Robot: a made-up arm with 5 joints. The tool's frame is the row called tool. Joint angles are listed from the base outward.
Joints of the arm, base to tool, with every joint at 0 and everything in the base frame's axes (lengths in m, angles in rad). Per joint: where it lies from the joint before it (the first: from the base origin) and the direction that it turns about. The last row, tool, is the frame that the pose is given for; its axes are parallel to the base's.
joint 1: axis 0 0 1 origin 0 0 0.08
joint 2: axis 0 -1 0 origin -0.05 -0.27 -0.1
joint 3: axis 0 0 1 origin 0.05 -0.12 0
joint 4: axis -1 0 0 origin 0.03 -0.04 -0.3
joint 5: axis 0 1 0 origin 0.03 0.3 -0.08
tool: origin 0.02 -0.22 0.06
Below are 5 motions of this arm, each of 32 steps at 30 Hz.
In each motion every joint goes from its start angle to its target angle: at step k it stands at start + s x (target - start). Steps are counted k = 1, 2, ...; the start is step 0. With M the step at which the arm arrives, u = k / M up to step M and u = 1 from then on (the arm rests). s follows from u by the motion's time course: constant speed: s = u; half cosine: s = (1 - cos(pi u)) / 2; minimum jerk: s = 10 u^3 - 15 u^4 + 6 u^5.
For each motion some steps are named. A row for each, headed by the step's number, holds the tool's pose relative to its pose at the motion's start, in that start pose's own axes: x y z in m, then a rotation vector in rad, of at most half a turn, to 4 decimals.
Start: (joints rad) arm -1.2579 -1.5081 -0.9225 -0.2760 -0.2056
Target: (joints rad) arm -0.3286 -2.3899 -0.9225 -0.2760 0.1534
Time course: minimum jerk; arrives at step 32
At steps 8, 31, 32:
8: 0.0206 -0.0287 0.0374 -0.1271 0.0168 0.0317
31: 0.0695 -0.1234 0.5381 -1.1892 0.0082 -0.2487
32: 0.0694 -0.1234 0.5383 -1.1895 0.0081 -0.2490

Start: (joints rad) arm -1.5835 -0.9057 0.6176 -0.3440 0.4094
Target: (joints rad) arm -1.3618 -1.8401 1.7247 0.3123 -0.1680
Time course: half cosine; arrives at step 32
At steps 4, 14, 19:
4: -0.0088 0.0062 -0.0095 -0.0217 0.0242 0.0278
14: -0.1230 0.0657 -0.0691 -0.1426 0.1773 0.3763
19: -0.2157 0.1018 -0.0720 -0.1121 0.1918 0.6533

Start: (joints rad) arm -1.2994 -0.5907 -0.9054 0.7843 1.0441
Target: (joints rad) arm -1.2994 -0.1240 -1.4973 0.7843 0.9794
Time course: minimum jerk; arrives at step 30
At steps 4, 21, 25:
4: -0.0006 0.0004 0.0025 0.0139 0.0029 0.0001
21: -0.0382 0.0122 0.0957 0.5797 0.1795 0.0652
25: -0.0463 0.0137 0.1084 0.6618 0.2165 0.0858

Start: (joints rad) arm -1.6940 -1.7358 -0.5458 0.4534 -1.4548
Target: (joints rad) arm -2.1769 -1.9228 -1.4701 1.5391 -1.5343
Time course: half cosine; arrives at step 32
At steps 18, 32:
18: -0.0916 0.0937 0.1163 -0.1942 0.5027 0.5030
32: -0.0920 0.1474 0.2279 -0.0682 0.8921 0.8989

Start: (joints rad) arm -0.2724 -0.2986 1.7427 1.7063 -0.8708
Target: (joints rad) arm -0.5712 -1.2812 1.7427 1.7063 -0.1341
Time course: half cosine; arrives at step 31
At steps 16, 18, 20, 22, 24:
16: 0.2560 -0.0132 0.0752 0.2930 0.5349 -0.4315
18: 0.3033 -0.0281 0.0799 0.3623 0.6290 -0.5086
20: 0.3466 -0.0454 0.0815 0.4324 0.7147 -0.5801
22: 0.3842 -0.0636 0.0807 0.4995 0.7889 -0.6435
24: 0.4147 -0.0809 0.0785 0.5597 0.8494 -0.6966

